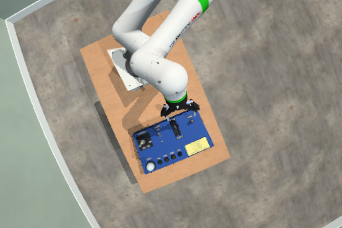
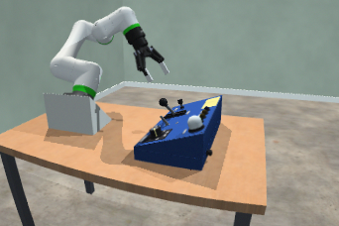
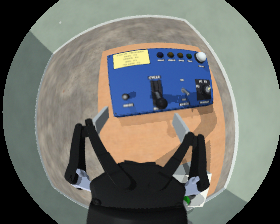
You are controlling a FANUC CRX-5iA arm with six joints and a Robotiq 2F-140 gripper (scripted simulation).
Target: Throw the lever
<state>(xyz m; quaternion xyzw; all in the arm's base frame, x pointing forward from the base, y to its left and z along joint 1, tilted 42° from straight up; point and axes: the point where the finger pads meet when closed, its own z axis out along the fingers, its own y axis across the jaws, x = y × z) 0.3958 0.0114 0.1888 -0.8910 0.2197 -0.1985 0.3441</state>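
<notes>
Right now the black ball-topped lever is 140 mm below my hand, 70 mm to the right of it and 70 mm ahead of it. From my hand the other things lie so: small black toggle: 150 mm below, 100 mm ahead, 50 mm to the left; then blue sloped console: 170 mm below, 140 mm to the right, 130 mm ahead.
</notes>
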